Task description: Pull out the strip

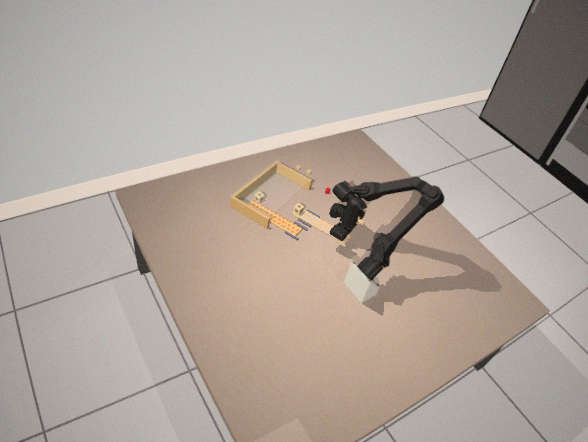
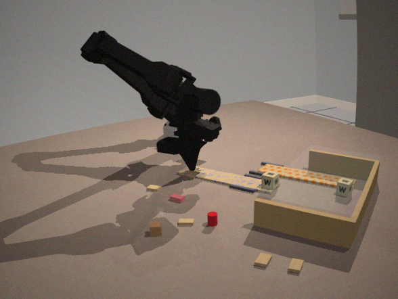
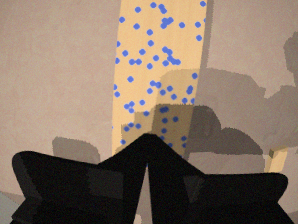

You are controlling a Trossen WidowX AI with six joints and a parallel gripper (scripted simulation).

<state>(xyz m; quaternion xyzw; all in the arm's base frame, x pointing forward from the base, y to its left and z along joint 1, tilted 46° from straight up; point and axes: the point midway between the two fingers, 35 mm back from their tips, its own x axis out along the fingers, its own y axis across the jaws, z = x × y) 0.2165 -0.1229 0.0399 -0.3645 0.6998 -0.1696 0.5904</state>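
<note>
Right now my gripper tip is 230 mm short of the orange-dotted strip and 180 mm to the right of it. The rest, counted from my gripper tip: pink block (110 mm ahead, 120 mm to the right); red cylinder (240 mm ahead, 120 mm to the right, 10 mm above).
</note>
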